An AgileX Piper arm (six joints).
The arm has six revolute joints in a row. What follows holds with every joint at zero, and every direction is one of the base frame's.
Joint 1 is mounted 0.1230 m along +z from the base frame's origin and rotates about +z.
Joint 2 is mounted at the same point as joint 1 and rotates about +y.
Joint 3 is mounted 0.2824 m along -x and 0.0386 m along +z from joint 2 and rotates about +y.
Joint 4 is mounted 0.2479 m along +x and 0.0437 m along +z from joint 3 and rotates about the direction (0.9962, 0, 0.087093).
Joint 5 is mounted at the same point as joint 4 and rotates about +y.
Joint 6 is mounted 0.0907 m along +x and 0.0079 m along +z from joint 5 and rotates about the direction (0.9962, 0, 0.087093).
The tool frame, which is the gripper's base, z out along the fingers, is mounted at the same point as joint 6; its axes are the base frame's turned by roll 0.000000, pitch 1.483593 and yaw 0.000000 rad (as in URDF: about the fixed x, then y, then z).
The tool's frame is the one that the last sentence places.
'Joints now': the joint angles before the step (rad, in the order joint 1, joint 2, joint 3, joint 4, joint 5, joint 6). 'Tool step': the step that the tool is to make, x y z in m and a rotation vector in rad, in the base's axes. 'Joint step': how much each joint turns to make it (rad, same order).
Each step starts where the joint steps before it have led.
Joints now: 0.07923 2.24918 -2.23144 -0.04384 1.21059 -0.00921
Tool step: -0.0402 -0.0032 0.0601 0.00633 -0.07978 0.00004
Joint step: -0.00002 -0.19965 0.12030 0.00002 -0.00068 -0.00004
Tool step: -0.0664 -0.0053 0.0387 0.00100 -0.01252 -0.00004
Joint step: -0.00008 -0.26533 0.25228 0.00004 0.00049 -0.00007
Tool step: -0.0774 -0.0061 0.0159 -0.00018 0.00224 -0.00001
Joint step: 0.00014 -0.27922 0.28130 -0.00008 0.00018 0.00015
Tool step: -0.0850 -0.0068 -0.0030 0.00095 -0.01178 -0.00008
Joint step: -0.00025 -0.30149 0.28769 0.00014 0.00197 -0.00027
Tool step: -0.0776 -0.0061 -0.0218 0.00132 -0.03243 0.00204
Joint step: 0.00046 -0.29624 0.26390 -0.00026 -0.00017 -0.00191
